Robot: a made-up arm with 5 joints.
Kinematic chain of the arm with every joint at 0, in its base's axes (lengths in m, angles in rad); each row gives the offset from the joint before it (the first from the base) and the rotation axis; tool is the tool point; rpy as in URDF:
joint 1: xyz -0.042 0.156 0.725 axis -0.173 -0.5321 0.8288
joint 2: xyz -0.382 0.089 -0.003 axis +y
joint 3: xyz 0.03 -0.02 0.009 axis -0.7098 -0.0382 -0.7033
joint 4: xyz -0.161 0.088 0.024 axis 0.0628 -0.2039 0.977
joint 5: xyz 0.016 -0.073 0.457 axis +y
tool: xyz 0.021 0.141 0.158 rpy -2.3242 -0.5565 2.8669
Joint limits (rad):
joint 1: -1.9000..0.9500
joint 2: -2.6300..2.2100
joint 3: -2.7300..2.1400
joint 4: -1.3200..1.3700
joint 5: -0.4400..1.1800
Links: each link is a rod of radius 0.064 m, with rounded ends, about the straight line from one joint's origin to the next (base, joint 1, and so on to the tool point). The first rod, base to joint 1, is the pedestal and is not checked.
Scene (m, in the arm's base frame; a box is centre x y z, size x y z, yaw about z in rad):
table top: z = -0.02
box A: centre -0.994 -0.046 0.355 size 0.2 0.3 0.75 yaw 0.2
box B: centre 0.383 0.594 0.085 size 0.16 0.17 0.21 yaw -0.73
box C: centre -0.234 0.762 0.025 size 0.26 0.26 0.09 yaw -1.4
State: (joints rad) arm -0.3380 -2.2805 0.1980 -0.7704 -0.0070
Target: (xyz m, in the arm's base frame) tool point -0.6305 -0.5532 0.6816
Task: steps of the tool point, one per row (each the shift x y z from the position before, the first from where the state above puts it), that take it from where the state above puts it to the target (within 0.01 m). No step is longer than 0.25 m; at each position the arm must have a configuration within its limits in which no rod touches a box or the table.
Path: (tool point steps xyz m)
1: -0.1039 -0.1231 0.1195
2: -0.0451 -0.1386 0.1659
3: 0.0371 -0.1450 0.1805
4: 0.1242 -0.1384 0.1561
5: 0.1957 -0.1162 0.0958
6: -0.0988 -0.1042 -0.1248
7: -0.0384 -0.1423 -0.1503
8: 0.0388 -0.1610 -0.1583
9: 0.1208 -0.1544 -0.1469

